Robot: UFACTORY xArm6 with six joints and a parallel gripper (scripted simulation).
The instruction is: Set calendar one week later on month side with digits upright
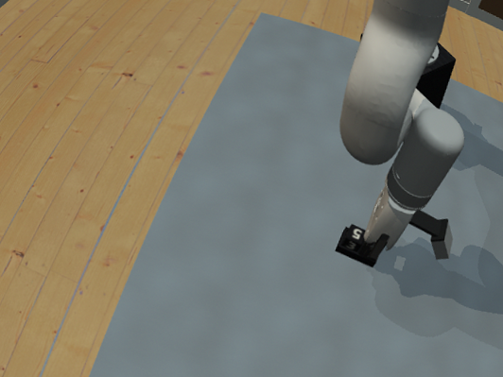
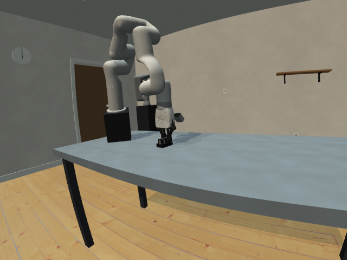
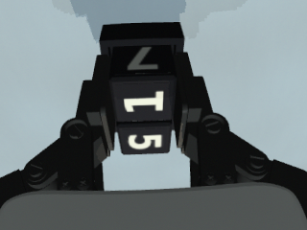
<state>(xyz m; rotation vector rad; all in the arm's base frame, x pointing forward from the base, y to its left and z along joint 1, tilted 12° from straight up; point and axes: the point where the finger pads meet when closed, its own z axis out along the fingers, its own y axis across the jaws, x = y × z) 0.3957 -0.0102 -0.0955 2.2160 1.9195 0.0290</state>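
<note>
The black tray lies 30 mm below my hand and 20 mm to the right of it.
</note>
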